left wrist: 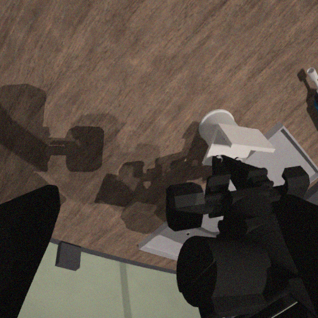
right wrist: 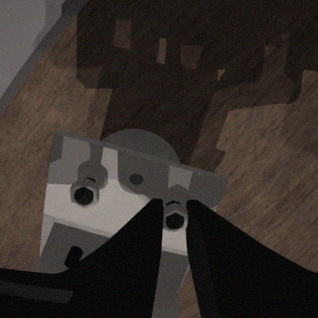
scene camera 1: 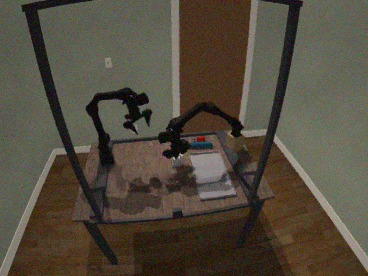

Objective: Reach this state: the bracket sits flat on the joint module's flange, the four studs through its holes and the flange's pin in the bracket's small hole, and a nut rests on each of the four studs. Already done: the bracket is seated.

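Places are measured from the left arm's base along level axes (x ahead, y left, z up), in centimetres.
Pixels of known places: left gripper, fingertip midpoint: (scene camera 1: 143, 130); right gripper, fingertip midpoint: (scene camera 1: 176, 158); left arm's base, link origin: (scene camera 1: 105, 153); right arm's base, link origin: (scene camera 1: 235, 134).
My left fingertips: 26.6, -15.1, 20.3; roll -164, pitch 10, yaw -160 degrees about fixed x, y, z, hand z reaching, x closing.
Observation:
For each thing: its top centre in the pictures, then the offset to it from my left fingertips, as dx, dy, dz. "spot": a spot on its surface instead.
- light grey tray, top centre: (scene camera 1: 211, 171) +34.4, -26.0, -26.0
- blue cylinder, surface spot: (scene camera 1: 201, 145) spot: +41.7, +0.2, -24.9
- red object, top centre: (scene camera 1: 198, 137) +44.3, +10.0, -24.2
The white bracket (left wrist: 247, 137) (right wrist: 122, 205) sits on the round joint module (left wrist: 215, 122) (right wrist: 147, 142), with its upright plate rising beside the flange. In the right wrist view one nut (right wrist: 84, 195) is on the bracket's left side. My right gripper (right wrist: 173, 209) (scene camera 1: 177, 159) is shut on a second nut (right wrist: 175, 220) at the bracket's right side, low over its face. A dark round spot, perhaps the small hole, shows between them. The other studs are hidden or too unclear to tell. My left gripper (scene camera 1: 142, 129) is open and empty, high above the table's left part.
A light grey tray (scene camera 1: 217, 195) (left wrist: 160, 248) lies right of the module. A blue cylinder (scene camera 1: 201, 145) and a red object (scene camera 1: 201, 138) lie near the table's back edge. The right arm reaches over the tray. Dark frame posts stand at the sides.

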